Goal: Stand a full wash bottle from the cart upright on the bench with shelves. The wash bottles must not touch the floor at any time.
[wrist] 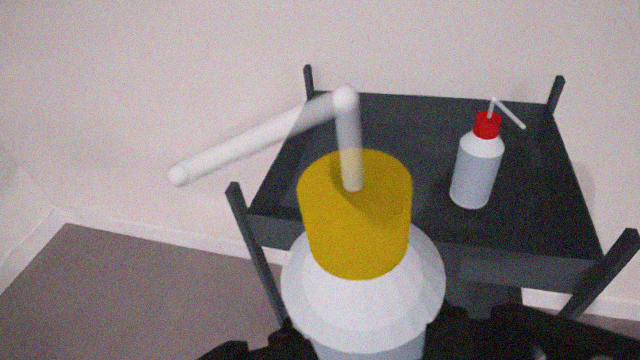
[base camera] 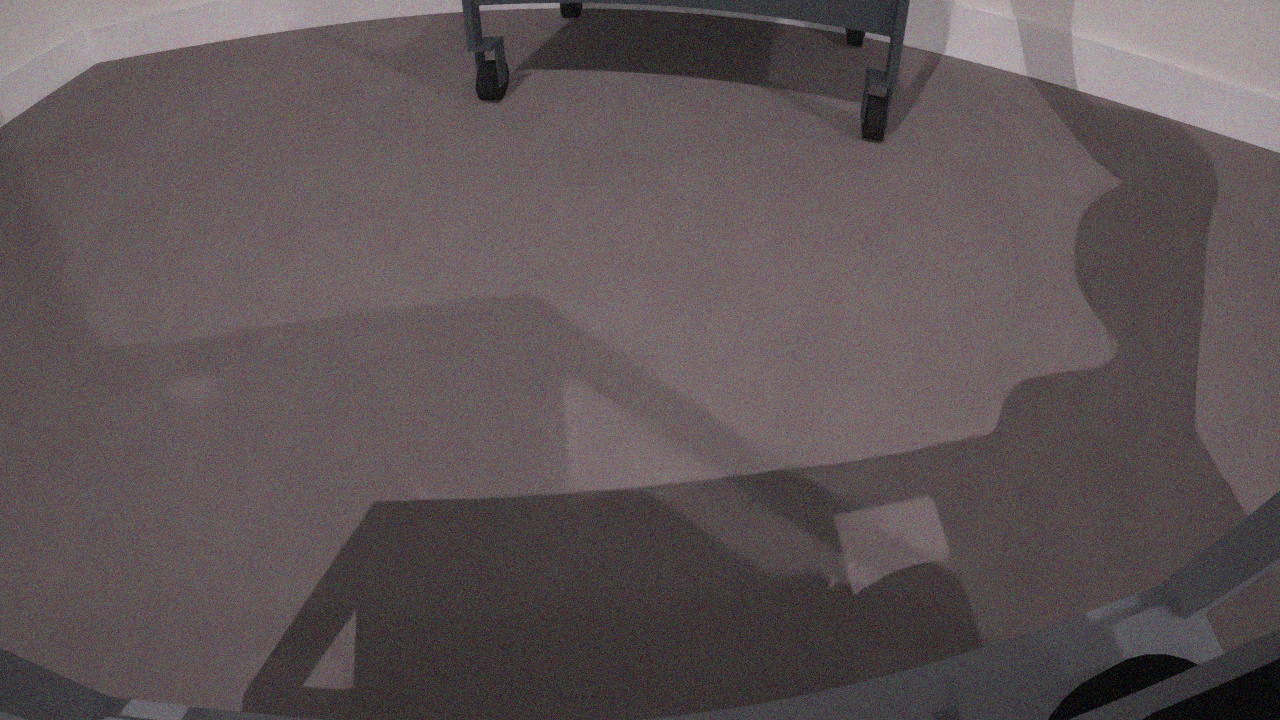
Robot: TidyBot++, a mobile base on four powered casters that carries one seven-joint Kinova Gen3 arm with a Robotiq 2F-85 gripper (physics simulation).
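A wash bottle with a yellow cap and a bent white spout fills the middle of the wrist view, close to the camera. My gripper is shut on it; the dark fingers show on both sides of its body at the bottom edge. The bottle's lower part is out of view. A second wash bottle with a red cap stands upright on the right part of the cart's top, beyond the held bottle. The bench with shelves does not show in either view.
In the base camera view the cart's lower part and its casters stand at the far side by the wall. Dark shadows lie across the floor. The cart's corner posts rise above its top. Parts of my base show along the bottom edge.
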